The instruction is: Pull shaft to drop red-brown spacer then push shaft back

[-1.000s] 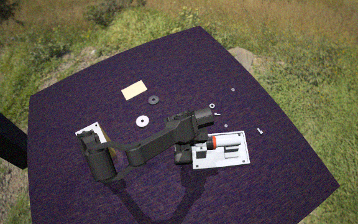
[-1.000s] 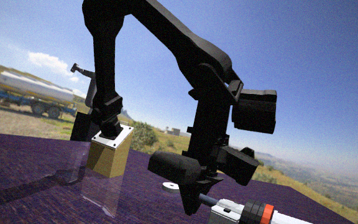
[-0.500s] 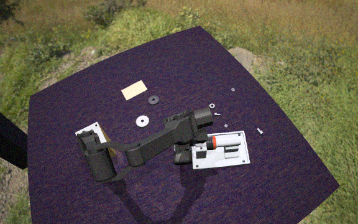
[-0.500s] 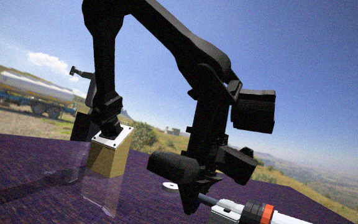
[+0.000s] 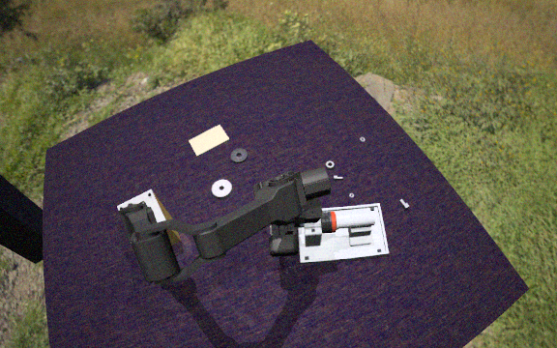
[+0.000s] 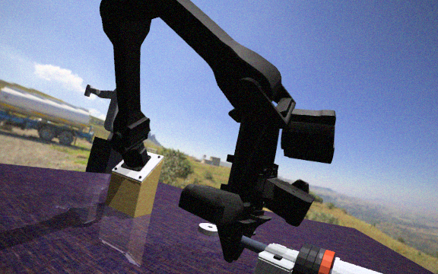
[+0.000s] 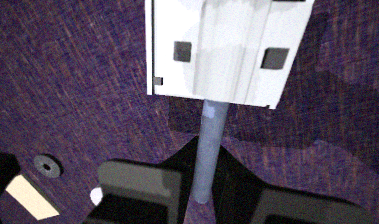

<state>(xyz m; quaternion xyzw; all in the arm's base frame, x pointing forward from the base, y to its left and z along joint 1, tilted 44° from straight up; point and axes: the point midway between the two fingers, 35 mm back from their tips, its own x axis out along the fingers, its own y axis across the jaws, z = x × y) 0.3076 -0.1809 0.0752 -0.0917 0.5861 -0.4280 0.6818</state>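
The shaft lies 6 cm ahead of my gripper tip, 3 cm to the right of it and 3 cm above it. Also, from my gripper tip: orange-red spacer: 10 cm ahead, 6 cm to the right, 3 cm above; small screw: 33 cm ahead, 10 cm to the right, 4 cm below; cream card: 43 cm to the left, 4 cm below, 4 cm behind.
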